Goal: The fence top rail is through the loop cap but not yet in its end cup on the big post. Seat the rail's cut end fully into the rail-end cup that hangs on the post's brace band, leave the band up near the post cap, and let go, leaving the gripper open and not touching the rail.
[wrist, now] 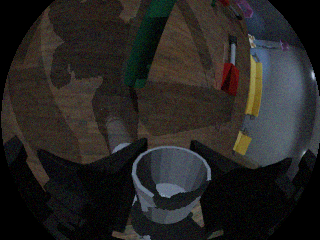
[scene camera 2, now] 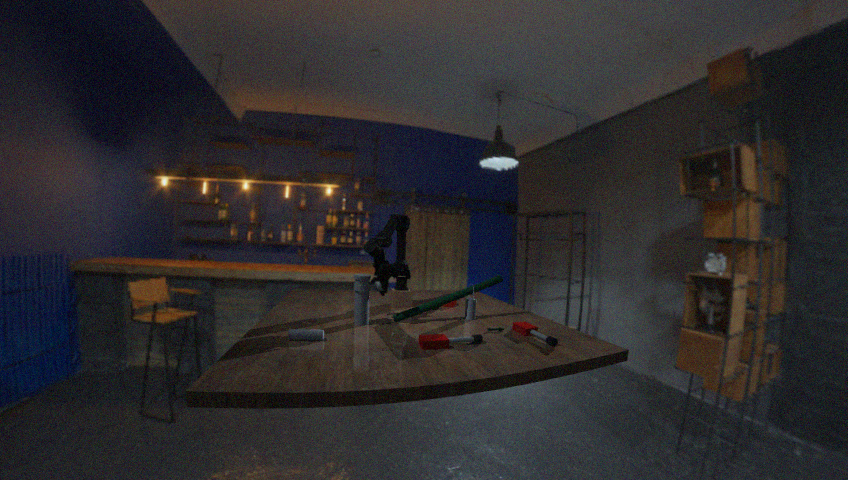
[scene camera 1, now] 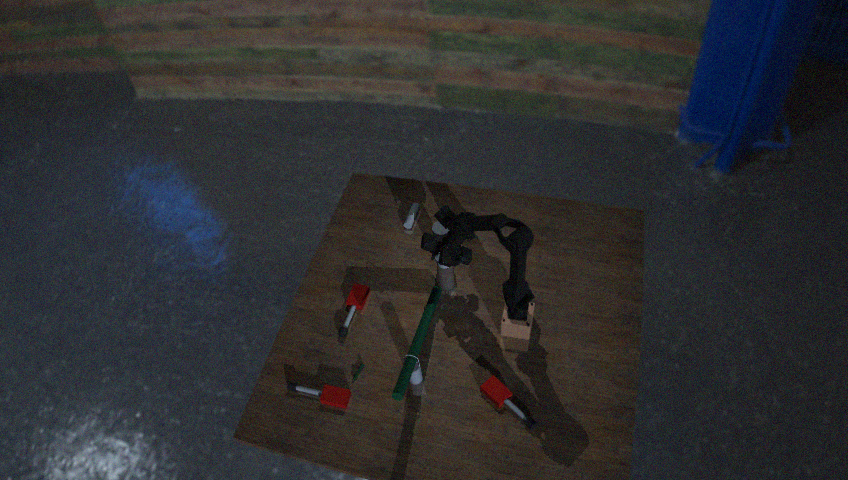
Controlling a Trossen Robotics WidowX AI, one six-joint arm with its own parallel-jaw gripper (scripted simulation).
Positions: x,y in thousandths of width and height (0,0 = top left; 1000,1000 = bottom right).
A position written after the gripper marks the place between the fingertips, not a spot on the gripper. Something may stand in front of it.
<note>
In view: the gripper (scene camera 1: 515,545) and a green top rail (scene camera 1: 501,674).
The green top rail shows as well in scene camera 2 (scene camera 2: 486,651). The gripper shows as well in the wrist view (wrist: 530,602).
</note>
